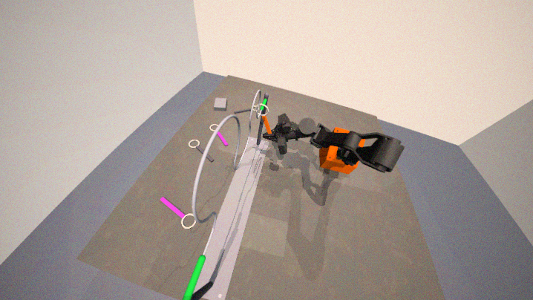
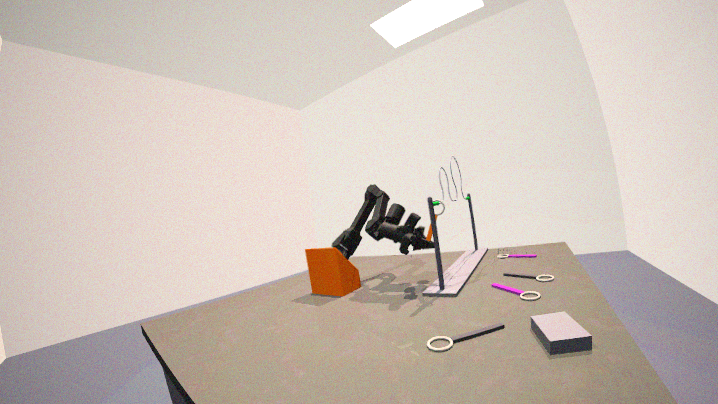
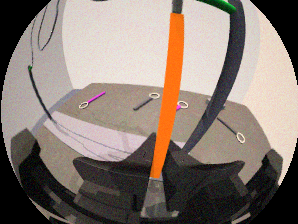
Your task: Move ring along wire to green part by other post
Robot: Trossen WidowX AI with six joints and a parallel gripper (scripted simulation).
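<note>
My gripper tip is now 9 cm below the ring with orange handle. Also, from my gripper tip: grey block (34 cm to the right, 29 cm ahead, 13 cm below).
</note>
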